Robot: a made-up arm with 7 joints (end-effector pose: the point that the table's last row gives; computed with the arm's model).
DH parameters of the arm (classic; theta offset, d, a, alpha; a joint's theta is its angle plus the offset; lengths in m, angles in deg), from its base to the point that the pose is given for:
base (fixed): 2.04 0 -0.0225 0
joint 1: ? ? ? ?
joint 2: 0 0.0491 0.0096 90
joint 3: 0 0.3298 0.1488 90
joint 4: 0 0.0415 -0.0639 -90
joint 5: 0 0.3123 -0.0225 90
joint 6: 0 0.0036 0.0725 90
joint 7: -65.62 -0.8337 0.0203 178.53
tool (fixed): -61.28 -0.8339 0 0
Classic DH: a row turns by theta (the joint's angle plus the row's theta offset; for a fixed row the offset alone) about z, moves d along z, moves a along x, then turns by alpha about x.
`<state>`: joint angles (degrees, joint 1 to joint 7).
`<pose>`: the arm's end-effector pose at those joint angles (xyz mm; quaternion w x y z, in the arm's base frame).
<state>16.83 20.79 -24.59 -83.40 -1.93 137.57 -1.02</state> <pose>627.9 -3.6 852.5 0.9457 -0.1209 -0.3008 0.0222</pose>
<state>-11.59 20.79 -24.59 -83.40 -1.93 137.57 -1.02</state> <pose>548.1 -312.8 852.5 0.9222 -0.1910 -0.2619 -0.2106</pose>
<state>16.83 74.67 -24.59 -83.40 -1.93 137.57 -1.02</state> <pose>644.5 1.4 216.2 0.9577 -0.2222 0.1449 0.1117</pose>
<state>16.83 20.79 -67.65 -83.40 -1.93 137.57 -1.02</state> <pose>443.0 -311.9 953.5 0.8609 -0.3344 -0.2713 -0.2709</pose>
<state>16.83 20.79 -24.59 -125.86 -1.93 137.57 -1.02</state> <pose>567.4 -40.5 562.4 0.9946 -0.0835 0.0618 0.0012</pose>
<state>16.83 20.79 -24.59 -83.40 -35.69 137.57 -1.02</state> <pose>628.5 44.7 823.9 0.8818 -0.3617 -0.2508 0.1691</pose>
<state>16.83 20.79 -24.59 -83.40 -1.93 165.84 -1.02</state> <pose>591.6 5.9 883.9 0.8413 -0.1327 -0.5224 0.0417</pose>
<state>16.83 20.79 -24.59 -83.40 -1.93 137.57 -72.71</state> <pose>606.2 14.7 832.8 0.7530 -0.2614 -0.1796 0.5765</pose>
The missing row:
joint 1: -2.04 0.5172 0.0044 -90
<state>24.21 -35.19 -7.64 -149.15 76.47 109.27 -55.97</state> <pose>312.6 50.0 802.9 0.7364 0.5779 -0.1889 0.2967</pose>
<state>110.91 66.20 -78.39 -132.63 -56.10 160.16 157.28</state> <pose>283.2 360.3 497.2 0.6983 -0.1051 -0.6450 -0.2922</pose>
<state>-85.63 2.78 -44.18 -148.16 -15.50 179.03 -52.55</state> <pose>-251.4 -368.4 647.3 0.8502 -0.2518 0.0595 -0.4585</pose>
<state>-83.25 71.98 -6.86 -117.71 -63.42 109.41 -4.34</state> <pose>17.7 -376.9 56.9 0.7671 0.2067 0.6041 -0.0623</pose>
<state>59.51 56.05 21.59 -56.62 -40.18 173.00 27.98</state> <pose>165.0 712.1 624.6 0.6732 0.3306 -0.4244 0.5073</pose>
